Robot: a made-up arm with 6 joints.
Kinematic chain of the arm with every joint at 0, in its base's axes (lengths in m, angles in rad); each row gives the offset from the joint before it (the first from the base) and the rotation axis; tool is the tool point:
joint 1: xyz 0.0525 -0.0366 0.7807 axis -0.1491 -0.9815 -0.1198
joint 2: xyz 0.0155 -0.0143 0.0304 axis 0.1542 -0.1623 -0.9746
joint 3: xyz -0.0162 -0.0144 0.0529 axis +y
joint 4: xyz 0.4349 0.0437 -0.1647 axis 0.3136 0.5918 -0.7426
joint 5: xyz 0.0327 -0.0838 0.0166 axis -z
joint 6: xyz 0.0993 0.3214 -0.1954 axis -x
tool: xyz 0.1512 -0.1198 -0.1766
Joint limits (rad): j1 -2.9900..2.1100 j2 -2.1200..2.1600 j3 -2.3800..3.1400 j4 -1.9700..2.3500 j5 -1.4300..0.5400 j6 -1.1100..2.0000
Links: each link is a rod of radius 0.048 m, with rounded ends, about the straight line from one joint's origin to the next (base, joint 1, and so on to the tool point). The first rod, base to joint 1, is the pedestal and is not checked.
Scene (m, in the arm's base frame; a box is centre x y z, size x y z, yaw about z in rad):
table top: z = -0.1
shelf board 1: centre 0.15 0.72 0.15 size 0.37 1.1 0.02 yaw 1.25
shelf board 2: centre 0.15 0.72 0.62 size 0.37 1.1 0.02 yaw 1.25
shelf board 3: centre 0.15 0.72 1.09 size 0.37 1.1 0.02 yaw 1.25
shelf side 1: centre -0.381 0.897 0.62 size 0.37 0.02 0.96 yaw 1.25
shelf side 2: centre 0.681 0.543 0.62 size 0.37 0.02 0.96 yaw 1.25
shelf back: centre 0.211 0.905 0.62 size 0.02 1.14 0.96 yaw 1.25
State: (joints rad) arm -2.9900 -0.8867 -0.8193 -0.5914 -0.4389 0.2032
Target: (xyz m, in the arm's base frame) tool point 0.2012 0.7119 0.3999
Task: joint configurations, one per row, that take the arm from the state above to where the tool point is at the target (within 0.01 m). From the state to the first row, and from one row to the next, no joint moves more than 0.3 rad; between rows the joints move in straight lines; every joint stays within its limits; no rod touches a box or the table.
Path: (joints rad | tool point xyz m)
1: -2.7514 -0.6093 -0.5280 -0.5838 -0.4323 0.0925 | -0.3055 0.6856 0.8798
2: -2.5128 -0.3319 -0.2367 -0.5761 -0.4256 -0.0183 | -0.5106 0.5364 0.8211
3: -2.2742 -0.0545 0.0546 -0.5685 -0.4190 -0.1290 | -0.6262 0.3802 0.7427
4: -2.0357 0.2229 0.3458 -0.5608 -0.4124 -0.2397 | -0.6687 0.2782 0.6882
5: -1.7971 0.5003 0.6371 -0.5532 -0.4057 -0.3505 | -0.6632 0.2742 0.6491
6: -1.5585 0.7777 0.9284 -0.5456 -0.3991 -0.4612 | -0.6039 0.3710 0.5886
7: -1.3199 1.0551 1.2197 -0.5379 -0.3925 -0.5719 | -0.4523 0.5250 0.4920
8: -1.0813 1.3325 1.5110 -0.5303 -0.3858 -0.6827 | -0.1758 0.6627 0.4007
9: -0.8427 1.6099 1.8023 -0.5226 -0.3792 -0.7934 | 0.2012 0.7119 0.3999

